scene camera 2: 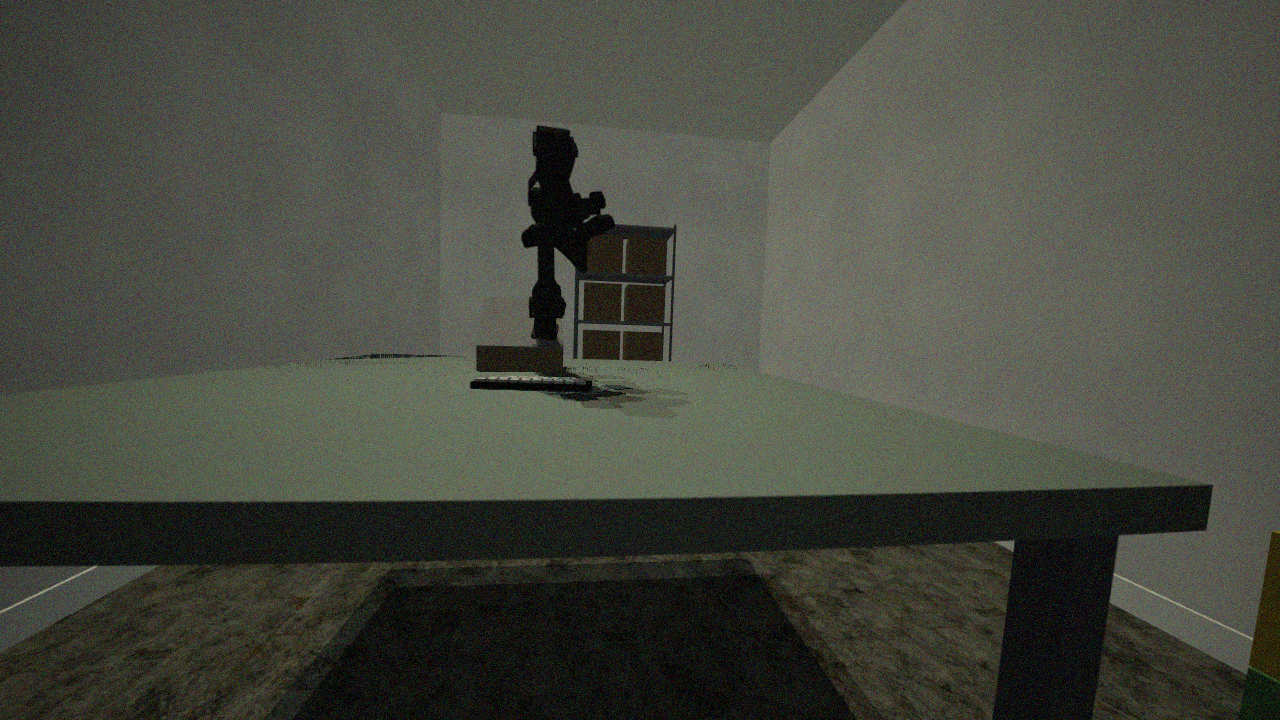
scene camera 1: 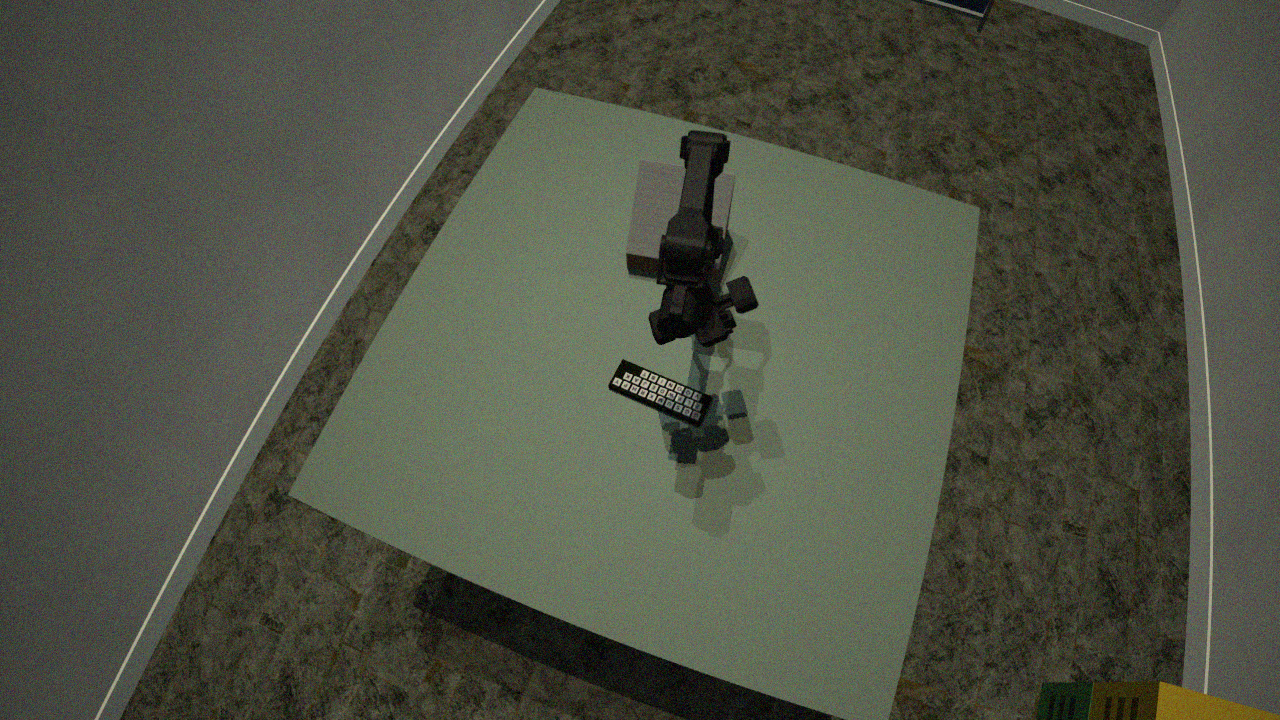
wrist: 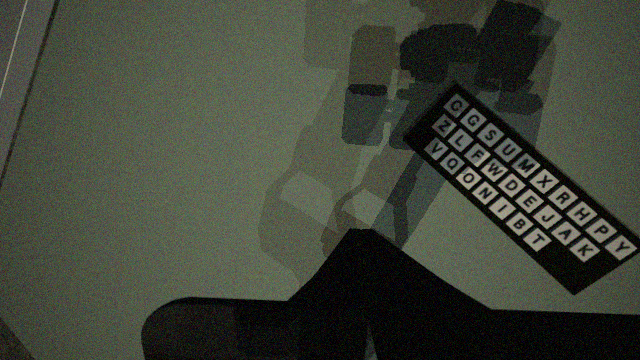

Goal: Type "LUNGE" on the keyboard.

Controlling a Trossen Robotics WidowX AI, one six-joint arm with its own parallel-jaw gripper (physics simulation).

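Frame: origin at the arm's base, x ahead, y left, z up, level; centimetres.
Seen in the pictures: gripper, between the fingertips: (scene camera 2: 584,272) (wrist: 359,240); arm's base, origin of its link: (scene camera 2: 544,331).
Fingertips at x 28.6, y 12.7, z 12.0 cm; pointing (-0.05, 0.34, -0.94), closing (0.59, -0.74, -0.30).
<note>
Pixels of each thing's middle, then the offset from my fingertips to it. Level surfaces: height alone.
- black keyboard, middle of its body: (wrist: 513,187) (scene camera 2: 533,383) (scene camera 1: 660,392) dy -8.3, dx +5.7, dz -21.6 cm
- table, height of its surface: dz -22.4 cm
- L key, middle of its body: (wrist: 460,140) dy -1.8, dx +5.8, dz -20.9 cm
- U key, middle of its body: (wrist: 507,149) dy -5.3, dx +7.8, dz -20.9 cm
- N key, middle of its body: (wrist: 484,192) dy -6.7, dx +3.7, dz -20.9 cm
- G key, middle of its body: (wrist: 472,120) dy -1.3, dx +7.9, dz -20.9 cm
A black keyboard (scene camera 1: 660,392) (scene camera 2: 530,383) (wrist: 528,201) with white letter keys lies flat and slanted on the table (scene camera 1: 492,358) (scene camera 2: 358,456) (wrist: 150,150). In the wrist view the L key (wrist: 460,140), U key (wrist: 508,149), N key (wrist: 484,192) and G key (wrist: 472,120) are readable, as is E in the middle row. The arm's shadow falls over the keyboard's C, Z and V end. My gripper (scene camera 2: 583,268) (wrist: 359,240) is shut and empty, high above the table. In the wrist view its tips appear to the lower left of the keyboard, apart from it.
A block (scene camera 1: 648,214) (scene camera 2: 519,359) stands at the arm's base, behind the keyboard in scene camera 2. A shelf rack (scene camera 2: 674,304) with brown boxes stands by the far wall. A yellow object (scene camera 1: 1217,702) (scene camera 2: 1263,617) shows beyond the table at the lower right.
</note>
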